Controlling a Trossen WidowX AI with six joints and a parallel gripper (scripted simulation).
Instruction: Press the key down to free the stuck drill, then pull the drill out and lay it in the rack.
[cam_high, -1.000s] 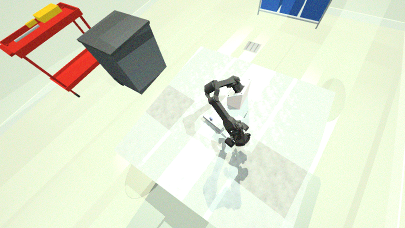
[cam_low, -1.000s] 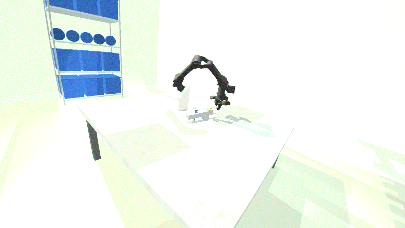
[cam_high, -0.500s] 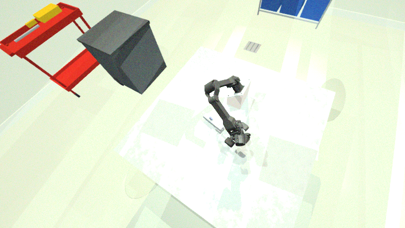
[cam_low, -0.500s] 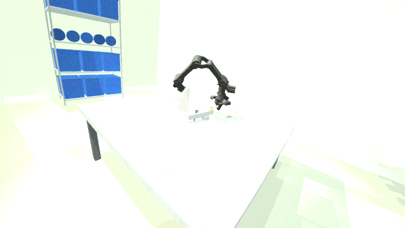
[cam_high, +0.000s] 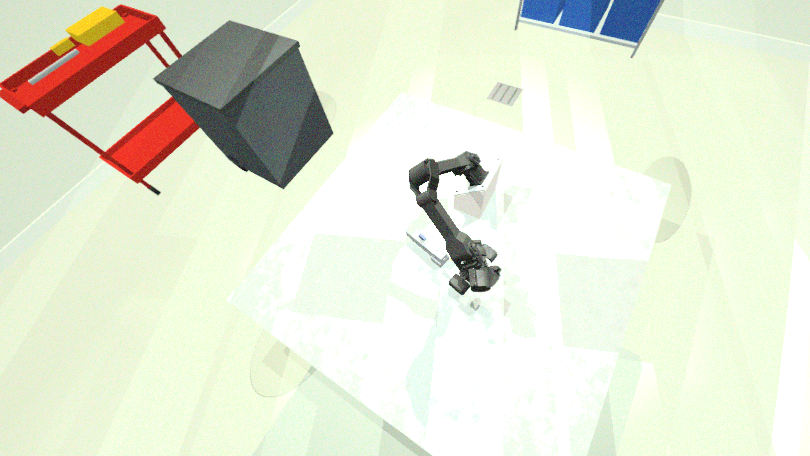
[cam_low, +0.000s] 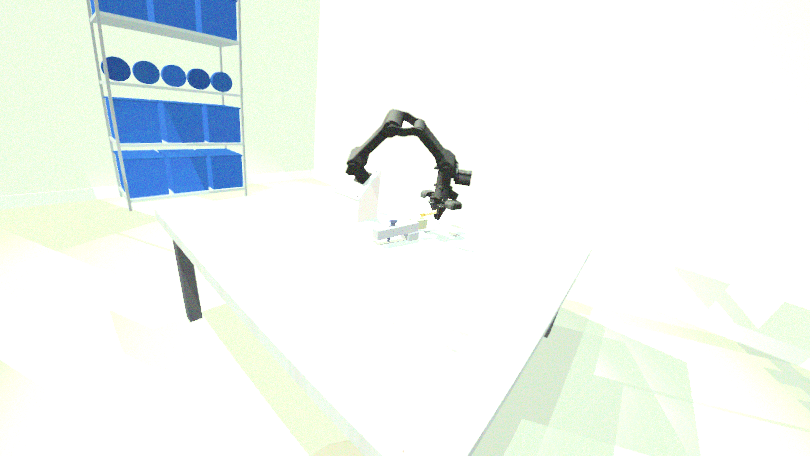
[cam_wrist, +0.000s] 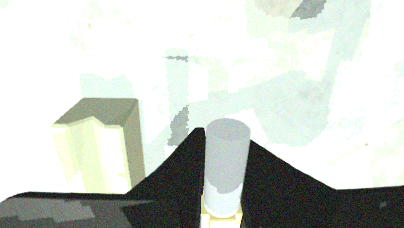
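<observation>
The drill is 10 mm behind my gripper tip, 40 mm to the right of it and 30 mm above it. From my gripper tip the other things lie so: small blue key 40 mm behind, 230 mm to the right; pale holder block 30 mm behind, 200 mm to the right, 20 mm below; olive block 70 mm behind, 30 mm to the right, 40 mm below.
</observation>
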